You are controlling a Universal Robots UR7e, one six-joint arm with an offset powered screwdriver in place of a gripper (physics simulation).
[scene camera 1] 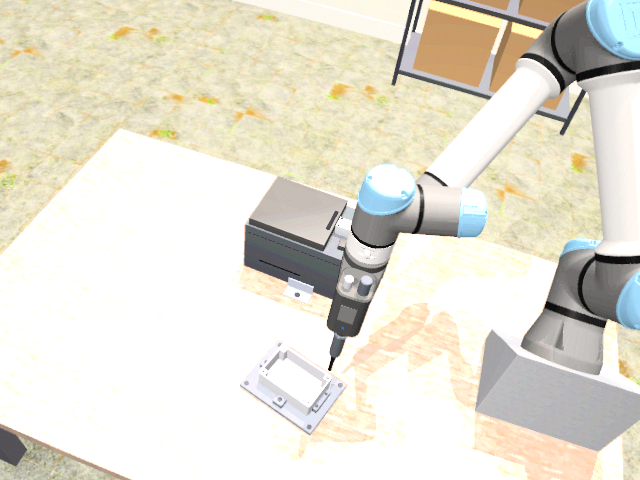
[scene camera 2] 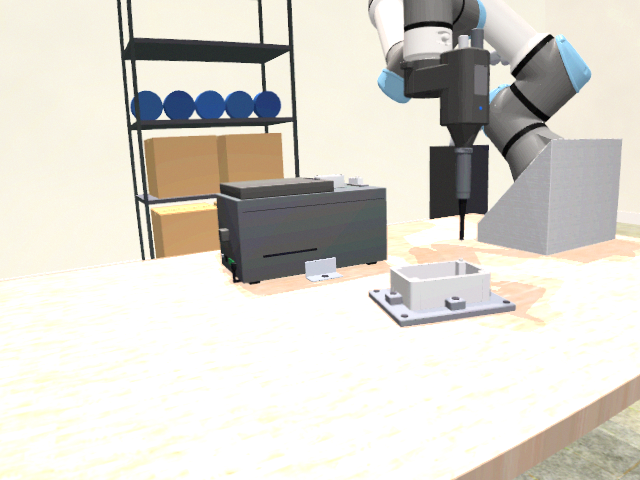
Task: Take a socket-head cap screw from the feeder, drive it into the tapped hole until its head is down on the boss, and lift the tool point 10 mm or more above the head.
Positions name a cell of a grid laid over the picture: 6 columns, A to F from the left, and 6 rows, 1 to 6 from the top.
Observation:
In view: a dark screw feeder (scene camera 2: D3), a grey base plate (scene camera 2: E4) and a dark feeder lid (scene camera 2: C3).
The dark screw feeder is seen too in scene camera 1 (scene camera 1: D4).

